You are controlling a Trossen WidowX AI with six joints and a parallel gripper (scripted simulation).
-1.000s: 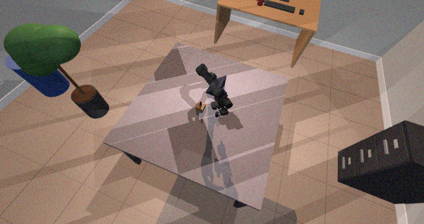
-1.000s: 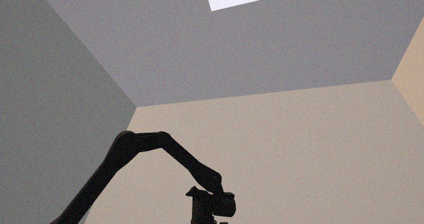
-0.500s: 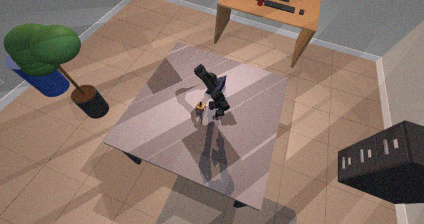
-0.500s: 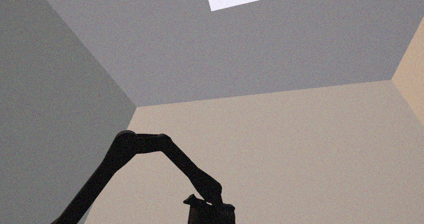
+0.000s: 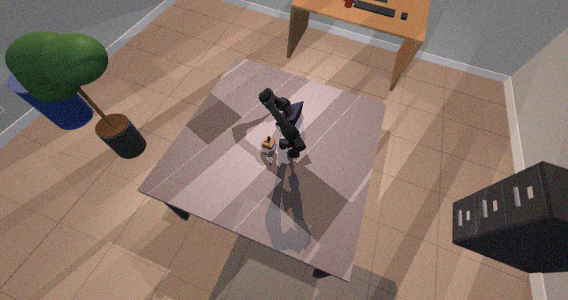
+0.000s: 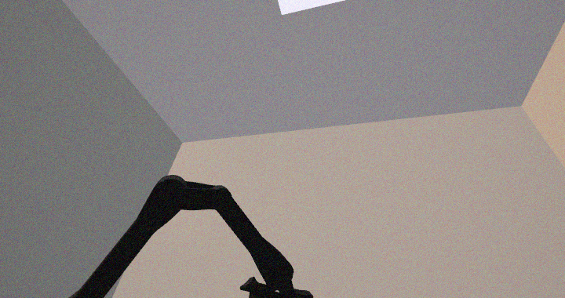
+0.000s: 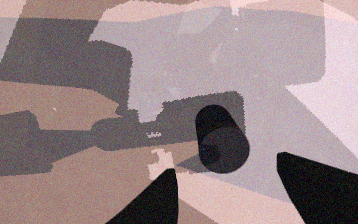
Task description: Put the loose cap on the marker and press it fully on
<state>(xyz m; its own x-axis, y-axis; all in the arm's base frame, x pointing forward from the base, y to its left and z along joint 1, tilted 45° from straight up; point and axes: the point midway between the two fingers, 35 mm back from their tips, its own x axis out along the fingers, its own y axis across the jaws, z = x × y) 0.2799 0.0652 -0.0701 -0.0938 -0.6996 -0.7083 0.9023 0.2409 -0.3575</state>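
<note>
Right now the marker cap is 40 mm below my gripper tip.
</note>
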